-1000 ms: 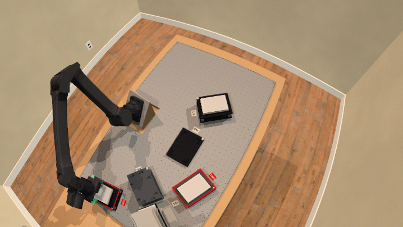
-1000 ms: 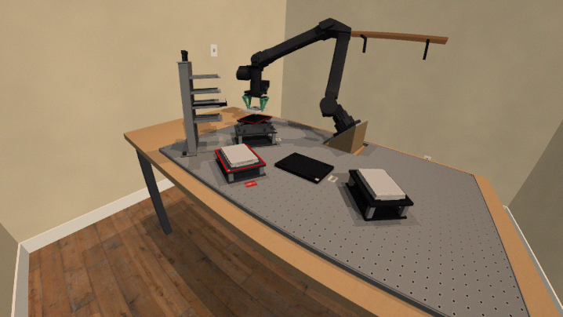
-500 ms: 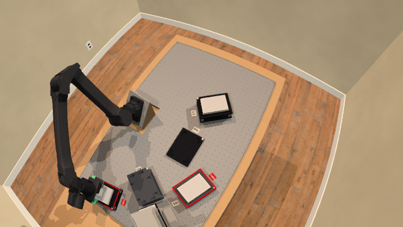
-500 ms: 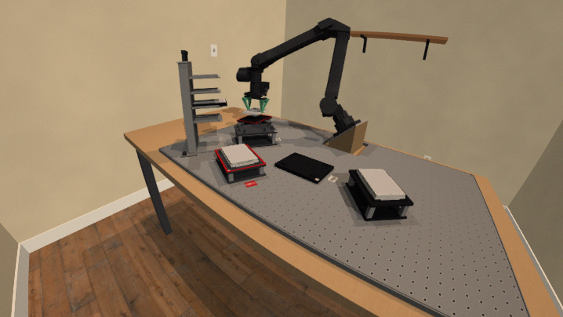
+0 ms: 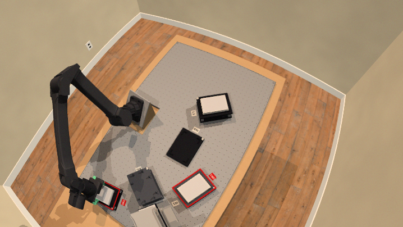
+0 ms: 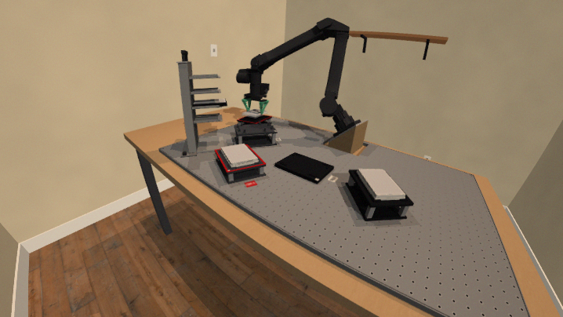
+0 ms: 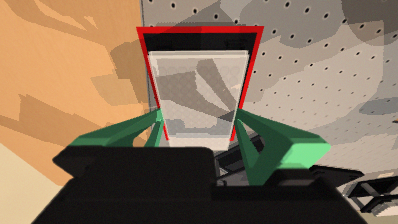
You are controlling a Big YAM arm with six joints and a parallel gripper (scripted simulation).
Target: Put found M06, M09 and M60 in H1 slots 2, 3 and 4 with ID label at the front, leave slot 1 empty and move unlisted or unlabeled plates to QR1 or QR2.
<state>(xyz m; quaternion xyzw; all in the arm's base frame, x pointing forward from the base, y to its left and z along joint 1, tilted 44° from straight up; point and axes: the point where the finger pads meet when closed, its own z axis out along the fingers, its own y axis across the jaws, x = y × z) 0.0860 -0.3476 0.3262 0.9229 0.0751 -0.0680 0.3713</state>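
The red-edged quarantine nest is 40 mm below my hand. Round my hand: H1 deck label (330 mm ahead, 170 mm to the left, 70 mm below); then dark plate (310 mm ahead, 100 mm above, 60 mm to the left); then grey regrip nest (170 mm ahead, 160 mm to the left, 20 mm below).
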